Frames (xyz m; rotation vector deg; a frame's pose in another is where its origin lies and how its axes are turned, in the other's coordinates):
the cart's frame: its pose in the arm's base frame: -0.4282 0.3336 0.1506 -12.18 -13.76 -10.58
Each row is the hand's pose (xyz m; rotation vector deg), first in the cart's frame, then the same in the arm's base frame.
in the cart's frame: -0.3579 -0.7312 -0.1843 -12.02 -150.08 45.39
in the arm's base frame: -0.8806 -0.3557 0.0206 -36.27 -153.51 59.27
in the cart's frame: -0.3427 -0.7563 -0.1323 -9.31 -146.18 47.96
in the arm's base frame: -0.8824 -0.3702 0.0785 -33.70 -149.36 61.25
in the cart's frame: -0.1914 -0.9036 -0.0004 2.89 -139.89 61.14
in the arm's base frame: -0.7967 -0.5050 0.2695 -22.07 -141.14 74.68
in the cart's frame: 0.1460 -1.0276 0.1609 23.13 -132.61 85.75
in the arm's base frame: -0.5348 -0.6394 0.5314 -2.77 -129.47 100.47
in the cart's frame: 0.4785 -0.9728 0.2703 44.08 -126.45 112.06
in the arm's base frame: -0.2297 -0.6133 0.7095 17.49 -117.60 128.15
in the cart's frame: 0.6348 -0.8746 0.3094 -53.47 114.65 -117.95
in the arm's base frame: -0.0687 -0.5342 0.7681 -29.38 104.95 -136.83
